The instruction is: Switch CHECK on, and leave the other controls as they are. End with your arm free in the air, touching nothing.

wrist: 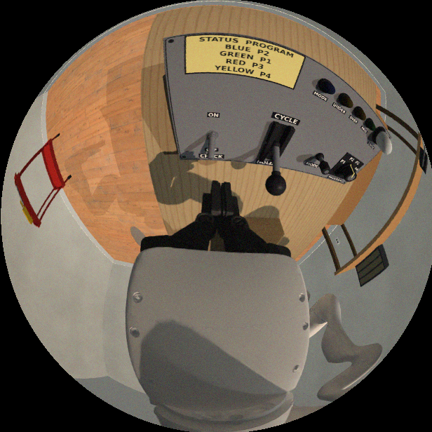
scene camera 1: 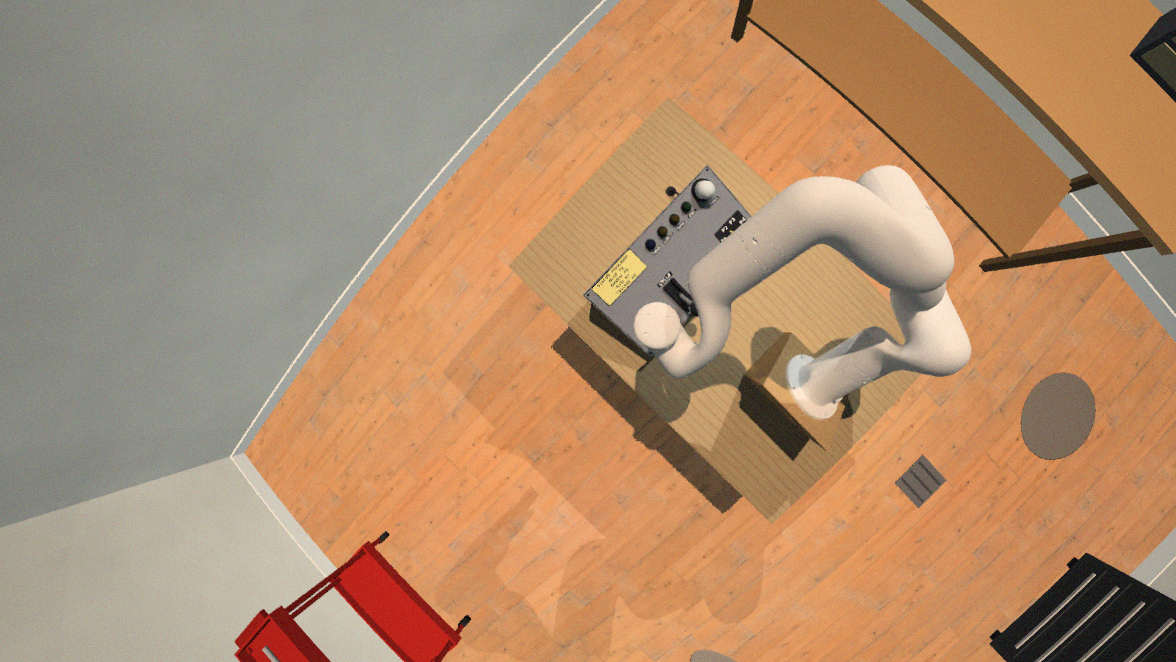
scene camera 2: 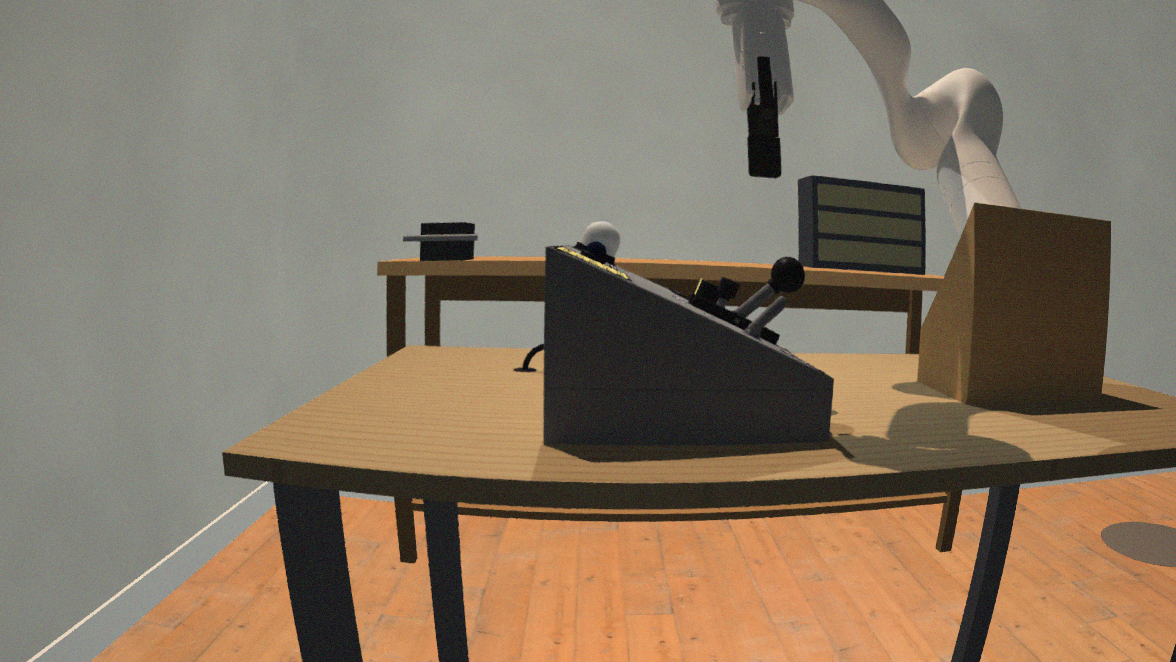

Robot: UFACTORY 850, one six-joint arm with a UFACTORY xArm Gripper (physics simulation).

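Observation:
The grey sloped console (scene camera 1: 691, 242) (scene camera 2: 641, 361) (wrist: 192, 100) stands on the wooden table (scene camera 1: 658, 139) (scene camera 2: 345, 411). The CHECK toggle (scene camera 2: 768, 315) (wrist: 212, 142) is a small grey lever between the ON and OFF labels; it leans down the slope, over the OFF label. The arm hides it in scene camera 1. My gripper (scene camera 2: 764, 174) (wrist: 218, 192) is shut and empty, in the air well above the console's lower part, touching nothing. The CYCLE lever (scene camera 2: 787, 274) (wrist: 276, 183), with a black ball, tilts down the slope toward HOLD.
Right of CYCLE are the small MODE switch (wrist: 321, 163) and a rotary knob (wrist: 349, 173). Dark lamps (wrist: 345, 100) and a white dome (scene camera 1: 704, 189) (scene camera 2: 601, 237) (wrist: 384, 141) line the upper side. A brown block (scene camera 2: 1036, 312) stands under the arm's base.

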